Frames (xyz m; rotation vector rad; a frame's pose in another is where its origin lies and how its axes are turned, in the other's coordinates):
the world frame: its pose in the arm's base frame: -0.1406 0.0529 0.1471 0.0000 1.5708 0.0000
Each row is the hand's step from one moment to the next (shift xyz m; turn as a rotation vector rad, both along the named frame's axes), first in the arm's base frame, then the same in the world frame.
Working: the arm's base frame: its pose in the world frame: 0.1471 -0.0529 0.1406 0.0000 -1.5708 0.0000

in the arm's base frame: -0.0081 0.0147 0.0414 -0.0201 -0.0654 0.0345
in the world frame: -0.0414 0.0147 -0.0081 -0.0345 -0.0654 -0.0201
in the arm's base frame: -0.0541 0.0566 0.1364 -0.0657 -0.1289 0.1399
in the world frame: -0.1364 0.0566 -0.0541 -0.1399 -0.1289 -0.0657
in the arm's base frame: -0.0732 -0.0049 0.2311 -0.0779 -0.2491 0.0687
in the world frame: -0.2311 -0.0049 -0.0732 -0.0687 -0.2491 -0.0779
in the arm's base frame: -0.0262 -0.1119 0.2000 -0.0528 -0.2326 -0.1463
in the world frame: -0.2000 -0.1119 -0.0262 0.1463 -0.2326 -0.0528
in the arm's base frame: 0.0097 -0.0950 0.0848 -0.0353 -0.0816 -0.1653
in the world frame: -0.0848 -0.0950 0.0097 0.1653 -0.0816 -0.0353
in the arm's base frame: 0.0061 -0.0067 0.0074 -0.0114 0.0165 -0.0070
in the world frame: -0.0074 -0.0067 0.0061 0.0070 0.0165 -0.0114
